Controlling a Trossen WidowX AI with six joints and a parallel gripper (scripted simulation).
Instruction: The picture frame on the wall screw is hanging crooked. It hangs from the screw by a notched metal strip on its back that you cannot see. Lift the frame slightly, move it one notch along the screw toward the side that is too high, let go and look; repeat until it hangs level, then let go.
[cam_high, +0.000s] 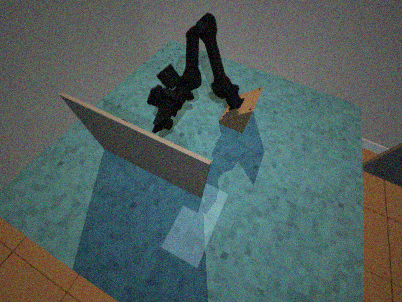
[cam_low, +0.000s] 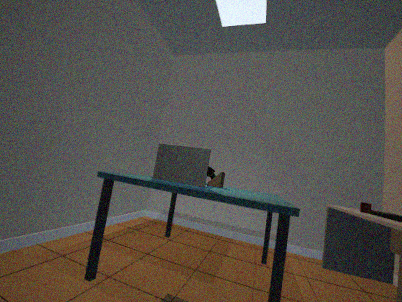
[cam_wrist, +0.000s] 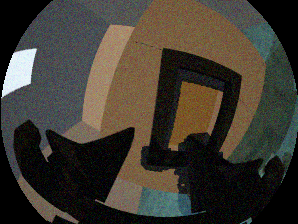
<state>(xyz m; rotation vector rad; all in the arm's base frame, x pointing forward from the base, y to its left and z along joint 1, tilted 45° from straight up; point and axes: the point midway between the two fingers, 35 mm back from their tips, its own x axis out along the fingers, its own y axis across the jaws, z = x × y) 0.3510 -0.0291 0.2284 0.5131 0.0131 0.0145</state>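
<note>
The picture frame is 6 cm ahead of my gripper tip, 5 cm below it and 2 cm to the right of it. Also, from my gripper tip: wall panel 7 cm ahead, 6 cm below, 1 cm to the right.
</note>
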